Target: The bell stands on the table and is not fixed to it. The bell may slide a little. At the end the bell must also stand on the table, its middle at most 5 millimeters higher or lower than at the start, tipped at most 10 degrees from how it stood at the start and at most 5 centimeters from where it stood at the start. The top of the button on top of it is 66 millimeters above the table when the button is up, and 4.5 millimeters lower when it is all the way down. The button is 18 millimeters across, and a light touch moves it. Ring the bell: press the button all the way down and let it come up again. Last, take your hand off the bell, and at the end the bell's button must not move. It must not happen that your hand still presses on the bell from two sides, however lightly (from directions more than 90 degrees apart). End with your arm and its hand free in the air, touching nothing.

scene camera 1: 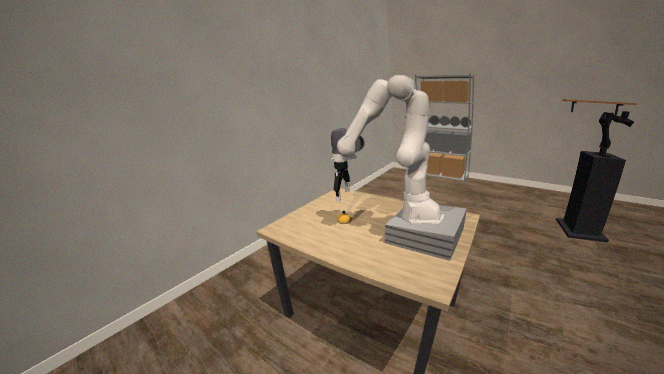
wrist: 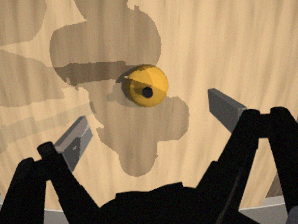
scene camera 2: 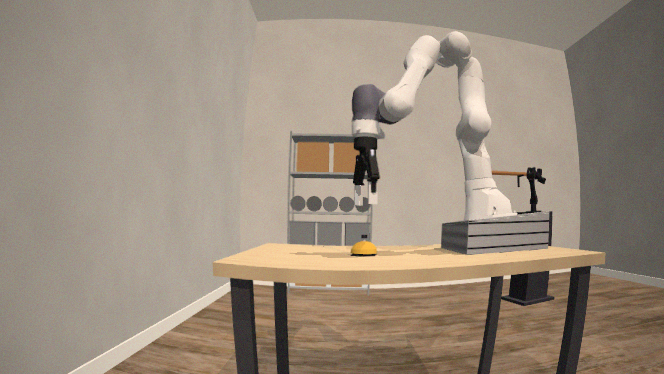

Scene:
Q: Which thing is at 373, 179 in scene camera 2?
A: My gripper.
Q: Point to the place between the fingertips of my gripper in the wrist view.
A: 147, 113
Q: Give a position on a bell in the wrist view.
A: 142, 76

